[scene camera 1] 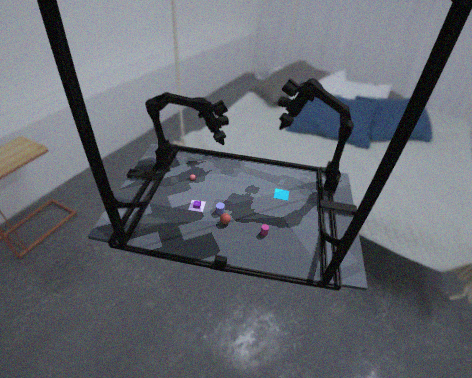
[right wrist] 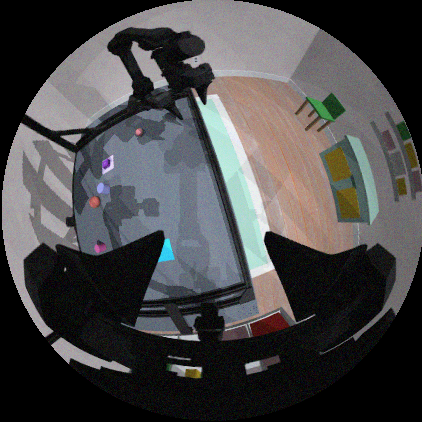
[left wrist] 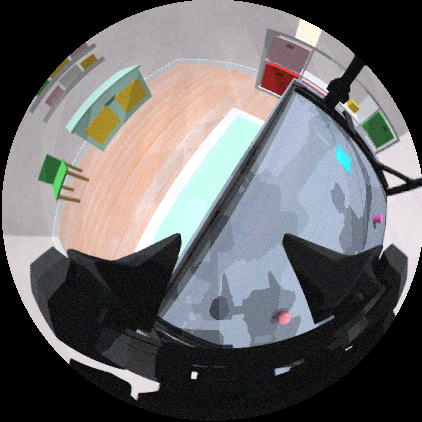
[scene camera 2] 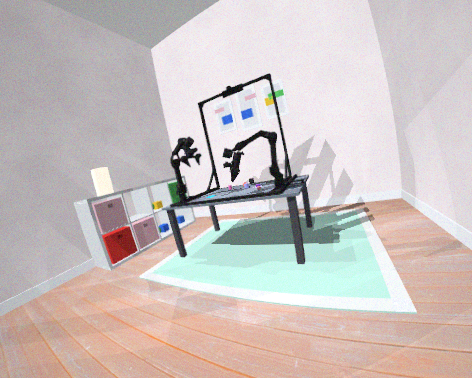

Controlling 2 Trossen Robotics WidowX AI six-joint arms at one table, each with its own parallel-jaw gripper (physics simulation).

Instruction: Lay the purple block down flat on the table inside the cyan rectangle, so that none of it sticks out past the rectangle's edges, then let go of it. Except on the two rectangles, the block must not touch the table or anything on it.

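Seen in the pictures: left gripper, fingertip midpoint: [scene camera 1: 221,140] [right wrist: 193,111] [left wrist: 233,238] [scene camera 2: 232,181]; right gripper, fingertip midpoint: [scene camera 1: 282,125] [right wrist: 214,236] [scene camera 2: 195,166]; left arm's base, link origin: [scene camera 1: 163,166] [scene camera 2: 280,185]; right arm's base, link origin: [scene camera 1: 330,187] [right wrist: 209,308] [left wrist: 327,103] [scene camera 2: 183,200].
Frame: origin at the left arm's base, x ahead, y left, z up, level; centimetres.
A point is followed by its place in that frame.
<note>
The small purple block [scene camera 1: 197,204] {y -34.4, x 10.5, z 0.0 cm} [right wrist: 106,163] {y -33.0, x 11.9, z -0.1 cm} sits on the pale lilac rectangle [scene camera 1: 200,209] {y -35.7, x 11.1, z -1.0 cm} [right wrist: 111,160] {y -31.6, x 10.7, z -1.5 cm}, on the left part of the table in scene camera 1. The flat cyan rectangle [scene camera 1: 281,194] {y -39.0, x 54.6, z -1.8 cm} [scene camera 2: 212,196] {y -37.7, x 53.2, z -1.9 cm} [left wrist: 344,159] {y -39.3, x 54.2, z -1.8 cm} [right wrist: 166,251] {y -37.9, x 56.1, z -1.8 cm} lies toward the right, with no block on it. A finger partly hides it in the right wrist view. My left gripper [scene camera 1: 222,131] {y 0.0, x 34.0, z 10.8 cm} [left wrist: 233,238] {y 0.0, x 34.0, z 10.8 cm} [right wrist: 193,111] {y 0.0, x 34.0, z 10.8 cm} is open and empty, high above the table and apart from the block. My right gripper [scene camera 1: 283,113] [scene camera 2: 193,161] {y -20.1, x 59.8, z 27.9 cm} [right wrist: 214,236] {y -20.1, x 59.8, z 27.9 cm} is open and empty, high above the table.
A blue-violet cylinder [scene camera 1: 220,208] {y -42.1, x 19.7, z 2.0 cm} [right wrist: 103,188] {y -39.4, x 21.9, z 1.8 cm} stands beside the lilac rectangle, near a red ball [scene camera 1: 225,218] {y -49.0, x 19.7, z 2.4 cm} [right wrist: 94,202] {y -46.6, x 22.0, z 2.0 cm}. A magenta cylinder [scene camera 1: 265,229] {y -60.4, x 34.5, z 2.1 cm} [left wrist: 378,218] {y -57.5, x 34.9, z 1.4 cm} [right wrist: 100,247] {y -57.8, x 36.0, z 1.3 cm} stands farther right. A small pink ball [scene camera 1: 192,177] {y -15.1, x 13.1, z 0.8 cm} [left wrist: 283,317] {y -13.3, x 14.5, z 0.9 cm} [right wrist: 139,132] {y -14.1, x 14.9, z 0.4 cm} lies behind the block. Black rails edge the table.
</note>
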